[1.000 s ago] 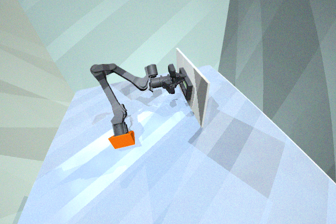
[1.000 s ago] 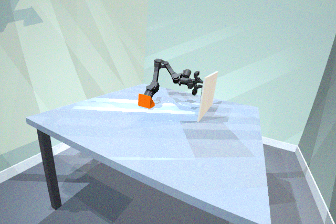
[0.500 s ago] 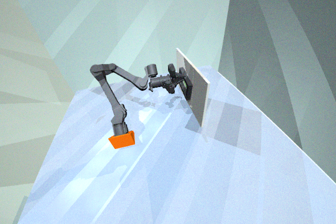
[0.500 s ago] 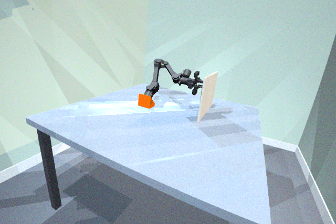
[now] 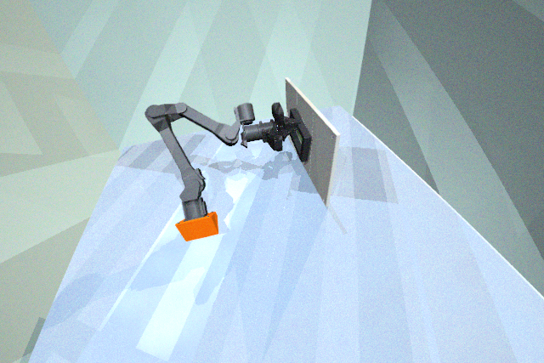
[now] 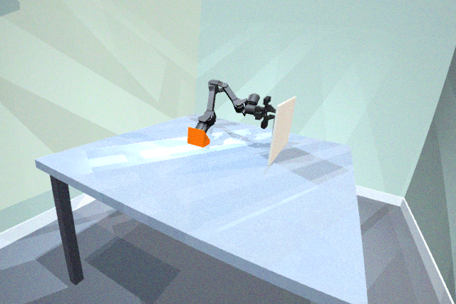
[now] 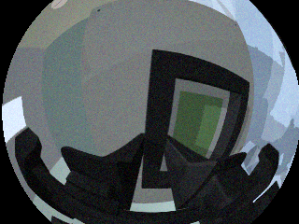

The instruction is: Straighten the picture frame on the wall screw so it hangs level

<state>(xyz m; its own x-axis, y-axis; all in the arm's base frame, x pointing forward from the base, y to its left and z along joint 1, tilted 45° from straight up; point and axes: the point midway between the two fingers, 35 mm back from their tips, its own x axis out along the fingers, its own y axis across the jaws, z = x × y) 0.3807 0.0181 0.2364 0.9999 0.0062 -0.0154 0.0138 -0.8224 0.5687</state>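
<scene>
Now: gripper tip 50 mm above the picture frame, 10 mm to the right of it and 10 mm short of it. Round my gripper tip: wall board (60 mm below, 20 mm to the left, 20 mm ahead).
</scene>
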